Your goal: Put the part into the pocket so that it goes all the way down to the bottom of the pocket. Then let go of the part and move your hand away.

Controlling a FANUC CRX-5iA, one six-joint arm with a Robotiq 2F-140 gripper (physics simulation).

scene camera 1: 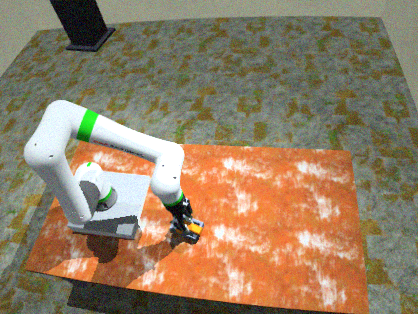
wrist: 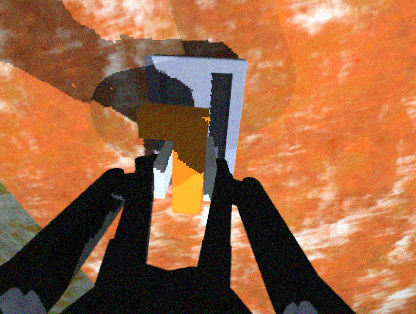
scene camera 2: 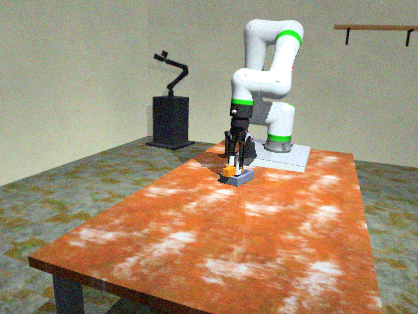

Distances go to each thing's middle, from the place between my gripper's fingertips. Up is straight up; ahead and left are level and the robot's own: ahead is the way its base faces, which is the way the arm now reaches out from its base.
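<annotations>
My hand: 1 cm short of the orange part [wrist: 187, 127], 2 cm below it. From my hand, pocket block [wrist: 217, 83]: 2 cm behind, 1 cm to the left, 2 cm below.
</annotations>
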